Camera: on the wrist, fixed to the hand. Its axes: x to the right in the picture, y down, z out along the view.
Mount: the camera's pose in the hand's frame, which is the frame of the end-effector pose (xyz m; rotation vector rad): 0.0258 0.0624 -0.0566 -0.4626 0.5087 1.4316
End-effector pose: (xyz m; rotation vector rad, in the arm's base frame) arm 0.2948 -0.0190 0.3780 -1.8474 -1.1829 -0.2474
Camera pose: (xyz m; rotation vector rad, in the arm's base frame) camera 0.3744 -0.0549 0.3895 -2.3547 0.7014 -0.1326
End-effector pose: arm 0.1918 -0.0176 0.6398 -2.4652 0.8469 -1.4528
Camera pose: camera 0.1292 -0.0750 0.6633 -0.8733 2.4577 -1.2164
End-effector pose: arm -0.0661 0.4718 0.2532 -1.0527 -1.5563 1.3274
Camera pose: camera -0.0155 0.5197 0.1993 -2.8084 -0.5663 1.2802
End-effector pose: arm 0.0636 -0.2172 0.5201 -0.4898 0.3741 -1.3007
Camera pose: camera 0.0910 -0.2380 0.4390 -0.1429 1.1902 0.1070
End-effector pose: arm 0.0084 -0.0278 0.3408 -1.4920 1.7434 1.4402
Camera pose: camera -0.0398 -0.0969 0.3666 0.3383 -1.8080 -1.2663
